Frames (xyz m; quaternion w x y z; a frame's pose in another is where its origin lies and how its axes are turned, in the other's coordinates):
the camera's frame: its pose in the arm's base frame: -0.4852 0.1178 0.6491 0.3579 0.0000 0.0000 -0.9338
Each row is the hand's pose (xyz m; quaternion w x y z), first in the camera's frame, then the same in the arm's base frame.
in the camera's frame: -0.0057 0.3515 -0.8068 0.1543 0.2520 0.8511 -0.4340
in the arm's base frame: -0.2460 -0.1398 -0.1577 0.3500 -0.8849 -0.0693 0.2994
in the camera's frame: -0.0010 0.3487 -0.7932 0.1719 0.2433 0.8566 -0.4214
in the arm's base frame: -0.2514 -0.1409 -0.1441 0.3320 -0.8869 -0.0794 0.3113
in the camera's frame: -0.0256 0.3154 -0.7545 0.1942 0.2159 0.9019 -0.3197
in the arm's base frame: -0.2554 -0.0997 -0.1054 0.2290 -0.9194 -0.1212 0.2958
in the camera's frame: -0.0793 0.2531 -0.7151 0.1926 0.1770 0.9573 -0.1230
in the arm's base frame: -0.2571 -0.0175 -0.0660 0.0459 -0.9573 -0.1773 0.2239
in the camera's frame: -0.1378 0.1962 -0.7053 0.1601 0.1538 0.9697 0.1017
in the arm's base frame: -0.2516 0.0640 -0.0562 0.1523 0.9605 0.2034 -0.1131
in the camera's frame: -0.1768 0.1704 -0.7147 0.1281 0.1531 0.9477 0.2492
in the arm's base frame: -0.2398 0.1092 -0.0656 0.2785 0.9397 0.1962 -0.0304
